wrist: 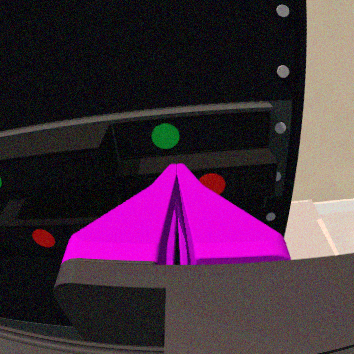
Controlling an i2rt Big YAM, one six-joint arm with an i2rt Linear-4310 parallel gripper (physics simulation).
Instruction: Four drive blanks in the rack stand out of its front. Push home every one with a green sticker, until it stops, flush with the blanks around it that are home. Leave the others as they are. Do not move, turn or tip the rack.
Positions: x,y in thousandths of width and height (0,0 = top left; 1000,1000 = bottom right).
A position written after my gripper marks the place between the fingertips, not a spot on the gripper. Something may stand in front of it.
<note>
I see my gripper (499,496) and a rack (292,292).
</note>
